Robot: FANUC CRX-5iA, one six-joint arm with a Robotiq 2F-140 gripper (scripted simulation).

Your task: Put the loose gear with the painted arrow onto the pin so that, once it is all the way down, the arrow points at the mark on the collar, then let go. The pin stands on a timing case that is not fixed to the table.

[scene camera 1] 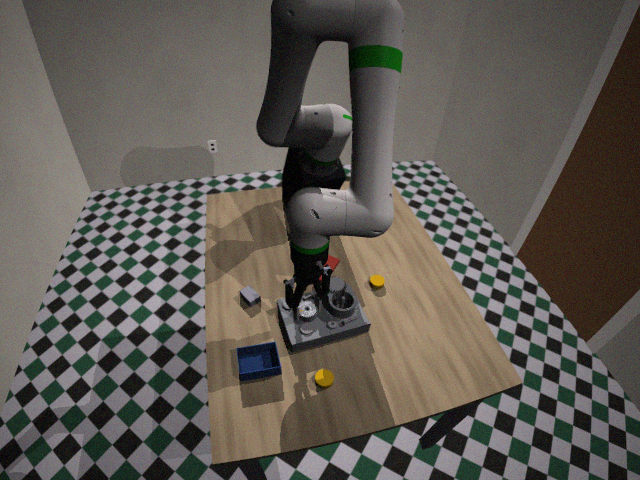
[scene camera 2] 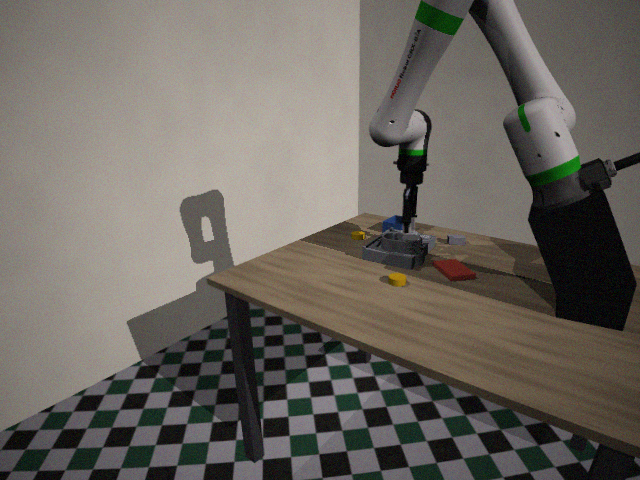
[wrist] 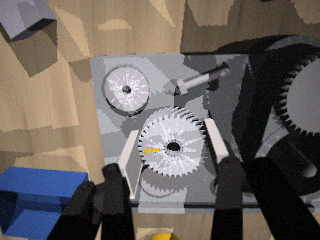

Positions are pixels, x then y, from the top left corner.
gripper: scene camera 1 306, 313; scene camera 2; wrist
timing case: scene camera 1; scene camera 2; wrist 247, 120
same spot on gripper: point(wrist: 283, 206) = point(scene camera 2: 410, 210)
same spot on timing case: point(scene camera 1: 322, 334) = point(scene camera 2: 381, 234)
